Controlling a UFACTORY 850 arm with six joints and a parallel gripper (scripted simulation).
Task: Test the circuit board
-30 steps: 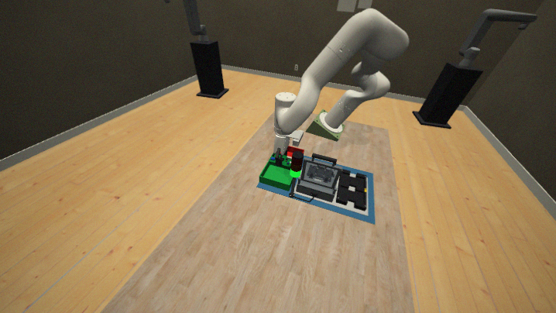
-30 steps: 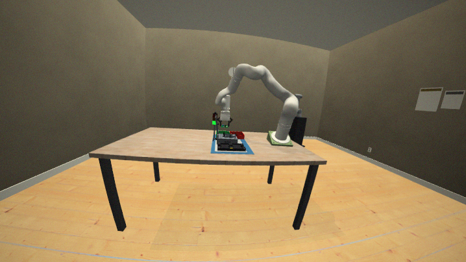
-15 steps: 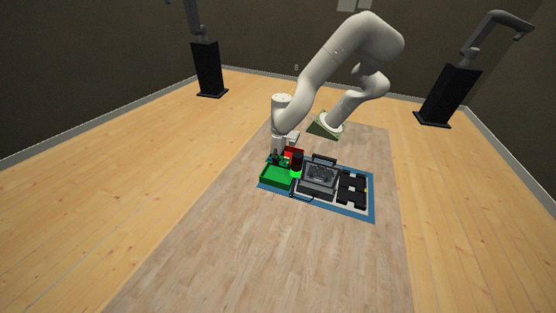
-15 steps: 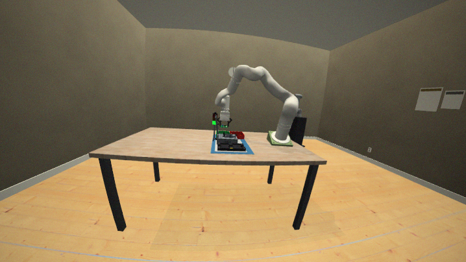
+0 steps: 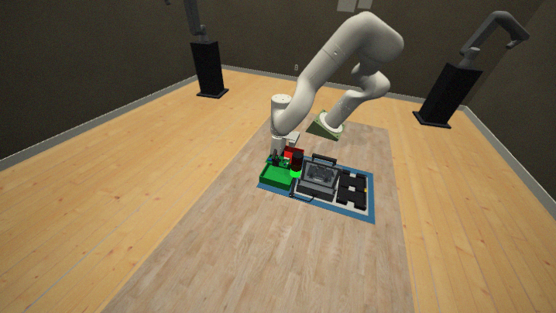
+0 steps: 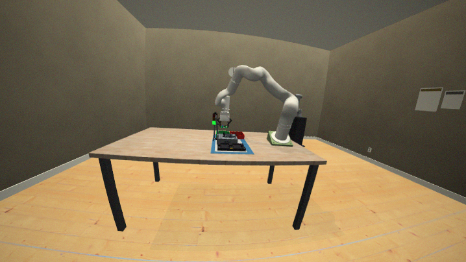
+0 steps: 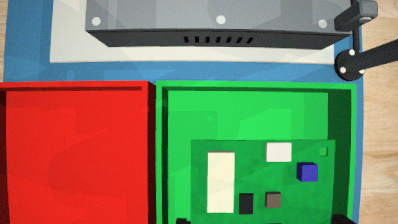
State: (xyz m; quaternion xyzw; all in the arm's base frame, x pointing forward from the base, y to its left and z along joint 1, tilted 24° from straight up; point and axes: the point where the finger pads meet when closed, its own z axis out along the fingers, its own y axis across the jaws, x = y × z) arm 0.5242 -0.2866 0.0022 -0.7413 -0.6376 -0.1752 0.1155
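Right now the green bin is 10 cm below my hand, 1 cm to the left of it and 1 cm ahead of it. Round my hand: tester lid (20 cm to the left, 11 cm ahead, 7 cm above); then green circuit board (1 cm below); then red bin (14 cm behind, 10 cm below, 3 cm to the left).
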